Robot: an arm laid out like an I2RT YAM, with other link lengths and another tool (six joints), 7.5 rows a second.
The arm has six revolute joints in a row. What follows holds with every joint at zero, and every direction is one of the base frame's. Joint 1 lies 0.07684 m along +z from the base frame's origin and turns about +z. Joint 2 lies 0.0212 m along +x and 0.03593 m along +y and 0.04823 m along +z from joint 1 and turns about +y. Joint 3 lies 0.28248 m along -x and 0.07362 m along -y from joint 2 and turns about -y. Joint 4 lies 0.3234 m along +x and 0.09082 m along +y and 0.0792 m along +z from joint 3 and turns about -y. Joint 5 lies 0.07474 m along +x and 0.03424 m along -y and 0.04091 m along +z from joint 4 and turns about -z. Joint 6 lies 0.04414 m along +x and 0.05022 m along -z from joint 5 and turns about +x. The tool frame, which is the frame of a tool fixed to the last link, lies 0.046 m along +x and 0.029 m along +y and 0.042 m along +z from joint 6; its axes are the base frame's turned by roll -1.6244, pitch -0.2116 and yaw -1.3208 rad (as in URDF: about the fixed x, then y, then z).
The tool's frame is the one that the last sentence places.
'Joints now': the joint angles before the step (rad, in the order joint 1, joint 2, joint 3, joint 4, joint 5, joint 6). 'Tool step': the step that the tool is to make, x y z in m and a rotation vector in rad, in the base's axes. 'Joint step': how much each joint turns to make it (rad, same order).
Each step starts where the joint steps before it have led.
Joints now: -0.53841 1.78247 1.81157 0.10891 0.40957 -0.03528
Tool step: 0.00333 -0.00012 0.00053 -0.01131 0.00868 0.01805
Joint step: -0.00156 0.01074 0.01385 0.00001 -0.02139 -0.01226
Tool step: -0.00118 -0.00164 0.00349 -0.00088 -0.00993 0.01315
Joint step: -0.00613 0.00307 0.01073 -0.00152 -0.01845 0.00764
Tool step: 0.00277 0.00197 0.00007 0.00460 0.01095 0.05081
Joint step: -0.00306 0.00460 0.01223 -0.02144 -0.05359 0.00614
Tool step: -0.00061 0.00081 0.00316 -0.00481 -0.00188 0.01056
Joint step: -0.00152 0.00002 0.00772 -0.00312 -0.01240 -0.00153
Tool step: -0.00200 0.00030 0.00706 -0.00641 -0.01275 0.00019
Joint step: -0.00155 0.00155 0.01686 -0.00155 -0.00155 0.00153
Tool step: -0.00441 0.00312 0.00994 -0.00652 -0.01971 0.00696
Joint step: 0.00001 -0.00765 0.01226 -0.00152 -0.00610 0.00611
